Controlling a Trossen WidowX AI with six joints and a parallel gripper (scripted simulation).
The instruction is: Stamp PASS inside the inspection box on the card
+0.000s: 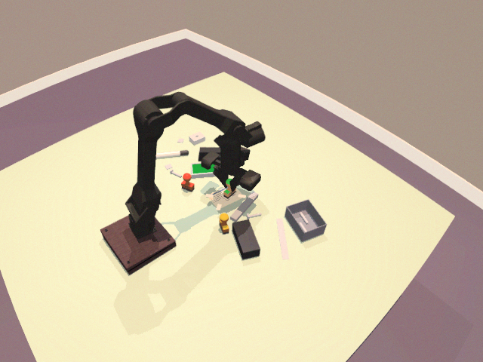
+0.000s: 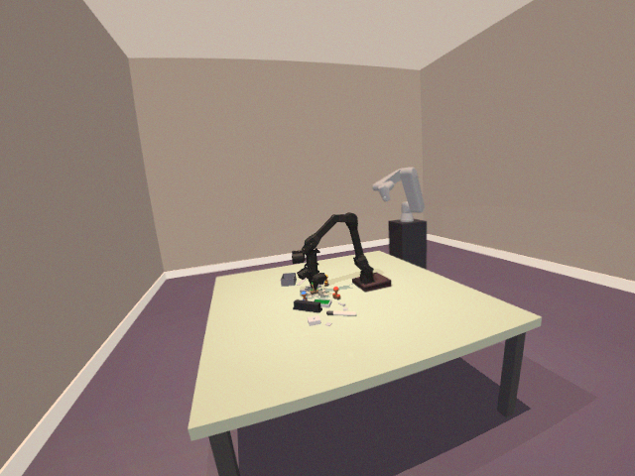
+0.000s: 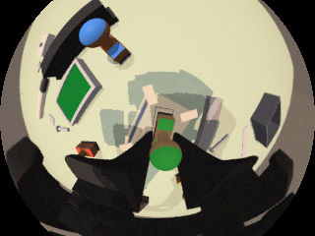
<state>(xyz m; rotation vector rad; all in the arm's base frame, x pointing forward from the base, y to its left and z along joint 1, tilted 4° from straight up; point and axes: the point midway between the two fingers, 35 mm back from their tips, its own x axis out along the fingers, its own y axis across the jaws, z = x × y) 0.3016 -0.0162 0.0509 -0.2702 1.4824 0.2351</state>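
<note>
My gripper tip is now right at the green-knobbed PASS stamp. Round my gripper tip: grey bar: 10 mm ahead, 70 mm to the right, 20 mm below; then card: 10 mm behind, 30 mm below; then blue-knobbed stamp: 70 mm ahead, 90 mm to the left, 10 mm below.
</note>
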